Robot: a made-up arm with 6 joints. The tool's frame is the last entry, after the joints.
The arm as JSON. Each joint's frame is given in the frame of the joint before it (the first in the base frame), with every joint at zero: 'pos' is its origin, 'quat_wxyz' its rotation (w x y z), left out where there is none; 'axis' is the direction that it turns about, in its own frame. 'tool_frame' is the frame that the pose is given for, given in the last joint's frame.
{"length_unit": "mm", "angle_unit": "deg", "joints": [
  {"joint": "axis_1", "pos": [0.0, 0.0, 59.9], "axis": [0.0, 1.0, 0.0]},
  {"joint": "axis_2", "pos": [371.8, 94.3, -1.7], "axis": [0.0, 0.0, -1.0]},
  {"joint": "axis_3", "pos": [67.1, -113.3, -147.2], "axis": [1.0, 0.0, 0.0]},
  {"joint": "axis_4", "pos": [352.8, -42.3, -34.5], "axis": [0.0, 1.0, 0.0]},
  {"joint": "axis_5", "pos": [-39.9, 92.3, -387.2], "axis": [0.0, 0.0, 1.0]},
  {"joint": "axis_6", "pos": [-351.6, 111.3, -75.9], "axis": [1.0, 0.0, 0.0]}
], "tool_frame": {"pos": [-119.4, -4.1, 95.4]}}
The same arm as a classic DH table. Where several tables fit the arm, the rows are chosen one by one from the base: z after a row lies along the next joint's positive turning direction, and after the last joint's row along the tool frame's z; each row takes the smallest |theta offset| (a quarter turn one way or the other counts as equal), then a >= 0, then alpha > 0; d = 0 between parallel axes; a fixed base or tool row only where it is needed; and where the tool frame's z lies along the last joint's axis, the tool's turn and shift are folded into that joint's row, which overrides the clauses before.
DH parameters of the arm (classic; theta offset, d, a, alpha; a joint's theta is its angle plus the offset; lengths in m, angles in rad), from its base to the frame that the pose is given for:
base (fixed): 0 0.0599 0 -1.5708
axis_1: 0 0.0943 0.3718 -1.5708
axis_2: 1.5708 0.1489 0.1133 1.5708
axis_3: 1.5708 0.4199 0.0345 -1.5708
axis_4: 1.5708 0.05 0.0399 -1.5708
axis_5: -1.5708 -0.4631 0.1113 1.5708
axis_6: 0 -0.471 -0.0041 -1.5708
tool (fixed): -1.5708 0.0954 0 0

